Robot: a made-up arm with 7 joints. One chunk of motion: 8 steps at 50 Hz.
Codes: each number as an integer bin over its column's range. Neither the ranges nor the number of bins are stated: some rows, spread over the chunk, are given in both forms.
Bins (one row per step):
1: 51 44 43 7 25 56 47
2: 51 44 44 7 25 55 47
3: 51 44 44 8 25 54 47
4: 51 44 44 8 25 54 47
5: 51 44 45 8 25 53 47
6: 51 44 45 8 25 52 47
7: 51 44 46 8 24 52 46
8: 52 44 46 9 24 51 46
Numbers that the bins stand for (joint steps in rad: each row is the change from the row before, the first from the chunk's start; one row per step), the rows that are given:
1: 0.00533 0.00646 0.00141 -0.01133 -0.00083 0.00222 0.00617
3: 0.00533 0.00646 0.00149 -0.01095 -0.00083 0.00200 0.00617
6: 0.00533 0.00646 0.00157 -0.01095 -0.00083 0.00178 0.00617
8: 0.00556 0.00646 0.00165 -0.01057 -0.00095 0.00167 0.00587
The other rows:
2: 0.00533 0.00646 0.00149 -0.01133 -0.00083 0.00211 0.00617
4: 0.00533 0.00646 0.00149 -0.01095 -0.00083 0.00200 0.00617
5: 0.00533 0.00646 0.00157 -0.01095 -0.00083 0.00189 0.00617
7: 0.00533 0.00646 0.00165 -0.01095 -0.00095 0.00178 0.00587

